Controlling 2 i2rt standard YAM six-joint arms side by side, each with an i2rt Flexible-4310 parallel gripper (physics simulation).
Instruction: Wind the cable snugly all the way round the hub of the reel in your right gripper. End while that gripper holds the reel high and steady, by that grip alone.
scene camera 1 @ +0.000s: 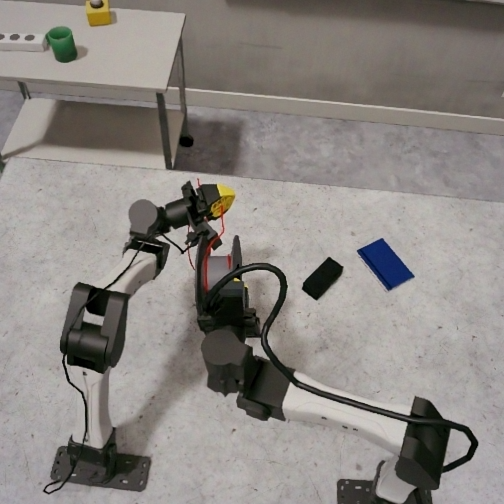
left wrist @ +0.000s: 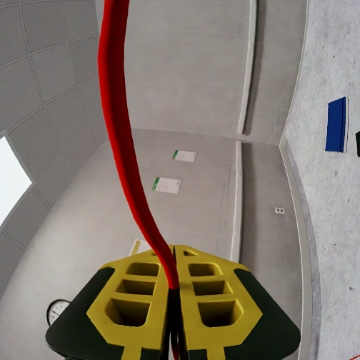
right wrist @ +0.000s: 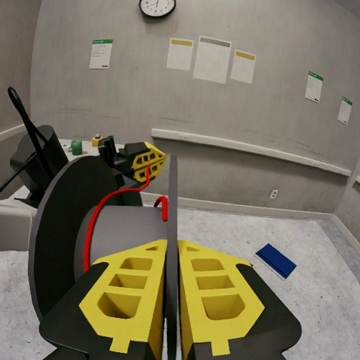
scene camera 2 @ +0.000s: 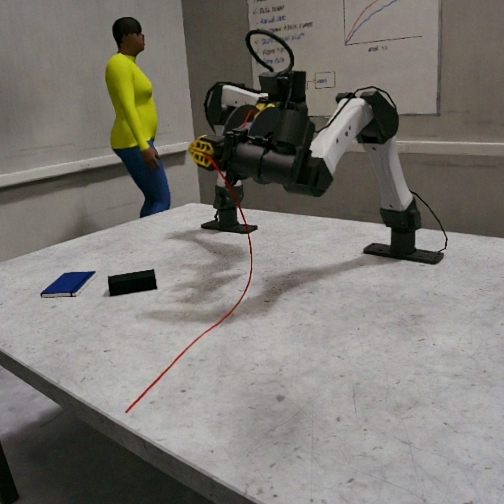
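The reel (scene camera 1: 219,267) (scene camera 2: 266,120) (right wrist: 125,223) has a grey hub between two dark flanges and is held up off the table. My right gripper (right wrist: 172,247) is shut on its near flange. The red cable (scene camera 1: 223,220) (scene camera 2: 251,260) (left wrist: 114,75) (right wrist: 107,198) lies on the hub beside the far flange. A short red piece also shows on the hub by the gripped flange. The cable runs to my left gripper (scene camera 1: 230,195) (scene camera 2: 192,151) (left wrist: 174,247) (right wrist: 164,157), which is shut on it just beyond the reel. Its tail hangs down and lies across the table. The hub's underside is hidden.
A black box (scene camera 1: 322,278) (scene camera 2: 132,282) and a blue notebook (scene camera 1: 385,264) (scene camera 2: 68,284) (left wrist: 336,125) (right wrist: 276,260) lie on the table. A side cart (scene camera 1: 162,130) bears a green mug (scene camera 1: 63,45). The black hose (scene camera 1: 285,295) loops from my right wrist.
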